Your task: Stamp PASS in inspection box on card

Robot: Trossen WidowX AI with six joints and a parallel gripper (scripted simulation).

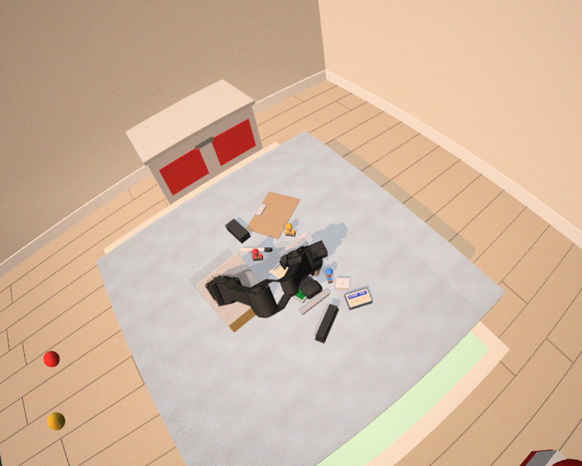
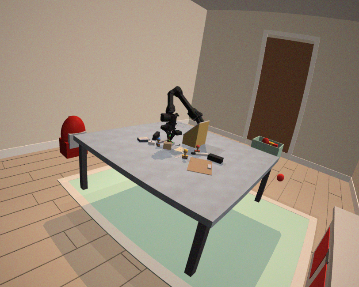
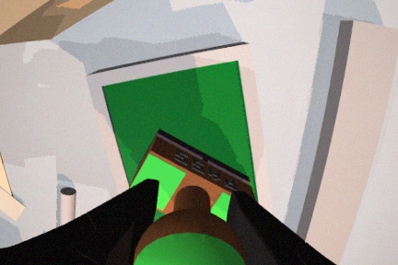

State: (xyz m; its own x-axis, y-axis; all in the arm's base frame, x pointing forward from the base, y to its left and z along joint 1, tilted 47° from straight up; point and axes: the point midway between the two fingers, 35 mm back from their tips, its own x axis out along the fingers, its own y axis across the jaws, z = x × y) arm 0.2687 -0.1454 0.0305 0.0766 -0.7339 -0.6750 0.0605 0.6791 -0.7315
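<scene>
The green ink pad lies 30 mm below my gripper tip. From my gripper tip the other things lie so: pin (50 mm behind, 60 mm to the left, 30 mm below); tan box (80 mm ahead, 50 mm to the left, 10 mm below); blue stamp (110 mm ahead, 20 mm to the right, 20 mm below).
</scene>
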